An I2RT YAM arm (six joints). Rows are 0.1 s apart.
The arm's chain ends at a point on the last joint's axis. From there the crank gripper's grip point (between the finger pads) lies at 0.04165 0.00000 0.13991 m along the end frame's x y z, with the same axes.
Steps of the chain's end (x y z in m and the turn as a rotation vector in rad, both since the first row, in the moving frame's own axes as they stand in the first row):
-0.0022, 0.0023, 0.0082, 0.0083, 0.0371, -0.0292
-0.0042, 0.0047, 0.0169, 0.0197, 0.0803, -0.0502
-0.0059, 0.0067, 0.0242, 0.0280, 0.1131, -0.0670
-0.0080, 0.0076, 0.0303, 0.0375, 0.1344, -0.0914
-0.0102, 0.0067, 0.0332, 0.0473, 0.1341, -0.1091
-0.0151, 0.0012, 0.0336, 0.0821, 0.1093, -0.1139
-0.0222, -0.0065, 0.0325, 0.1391, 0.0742, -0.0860
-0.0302, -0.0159, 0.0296, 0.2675, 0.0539, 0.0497
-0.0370, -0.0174, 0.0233, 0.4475, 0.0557, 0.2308
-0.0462, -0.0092, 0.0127, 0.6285, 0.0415, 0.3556
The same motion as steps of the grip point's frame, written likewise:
0.0029, -0.0001, 0.0065, 0.0083, 0.0371, -0.0292
0.0068, -0.0004, 0.0131, 0.0197, 0.0803, -0.0502
0.0094, -0.0005, 0.0185, 0.0280, 0.1131, -0.0670
0.0099, -0.0022, 0.0233, 0.0375, 0.1344, -0.0914
0.0075, -0.0053, 0.0261, 0.0473, 0.1341, -0.1091
-0.0011, -0.0156, 0.0276, 0.0821, 0.1093, -0.1139
-0.0130, -0.0297, 0.0274, 0.1391, 0.0742, -0.0860
-0.0219, -0.0503, 0.0225, 0.2675, 0.0539, 0.0497
-0.0236, -0.0668, 0.0093, 0.4475, 0.0557, 0.2308
-0.0285, -0.0746, -0.0110, 0.6285, 0.0415, 0.3556

